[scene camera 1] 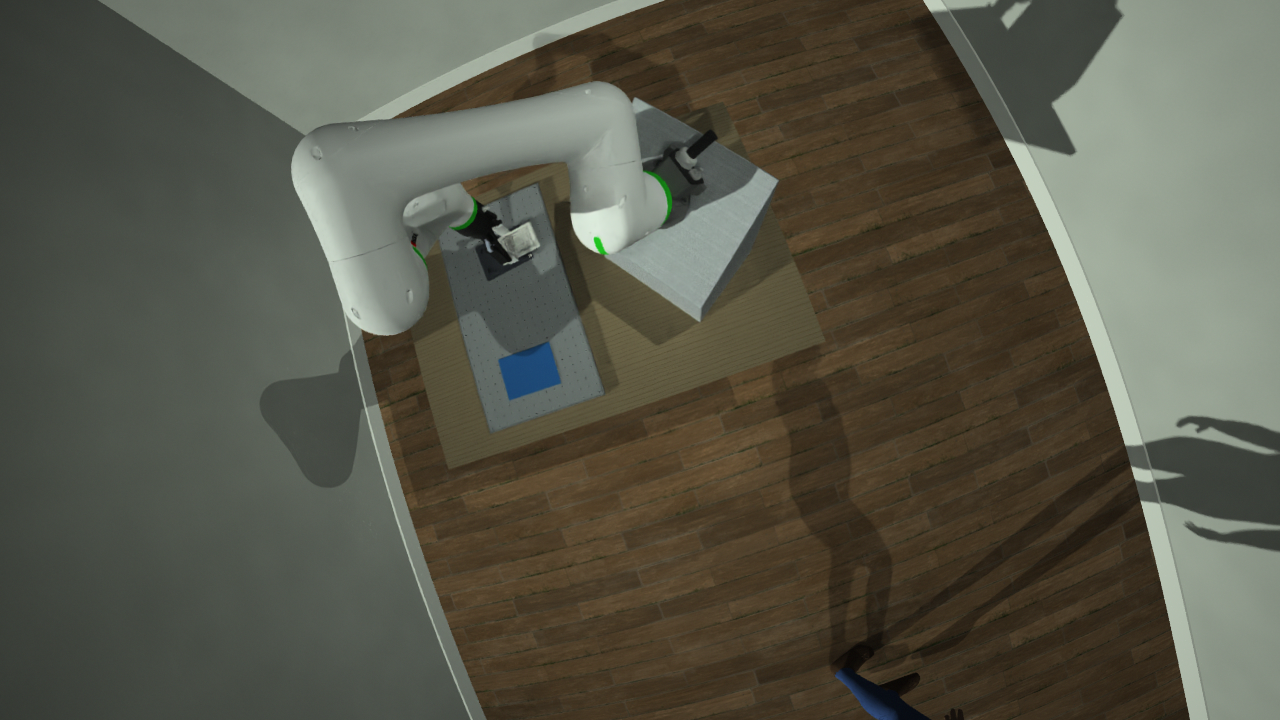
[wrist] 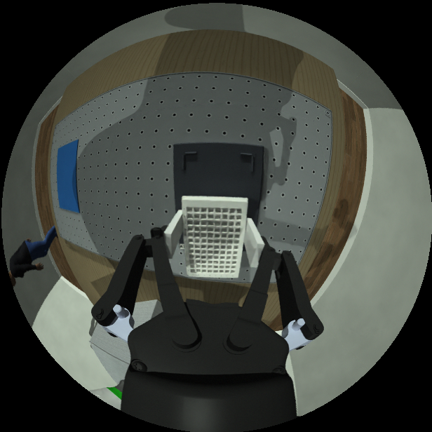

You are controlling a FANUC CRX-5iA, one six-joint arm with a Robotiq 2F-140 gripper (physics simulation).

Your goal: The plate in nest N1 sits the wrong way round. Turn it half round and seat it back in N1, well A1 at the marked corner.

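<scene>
The white well plate (scene camera 1: pixel 519 240) (wrist: pixel 214 239) is held between the two white finger pads of my gripper (scene camera 1: pixel 510 248) (wrist: pixel 213 223), which is shut on it. The plate is off the board, above the dark nest (scene camera 1: pixel 491 266) (wrist: pixel 218 170). In the wrist view the plate covers the near part of the nest, and the nest's far part shows with two corner brackets. The marked corner and the well A1 label cannot be made out.
The perforated grey board (scene camera 1: pixel 537 411) (wrist: pixel 125 200) carries a blue rectangle (scene camera 1: pixel 529 370) (wrist: pixel 68 176) towards one end. A large grey block (scene camera 1: pixel 716 241) stands beside the board on the wooden table top (scene camera 1: pixel 760 322). A person in blue (scene camera 1: pixel 872 696) (wrist: pixel 37 247) is on the floor nearby.
</scene>
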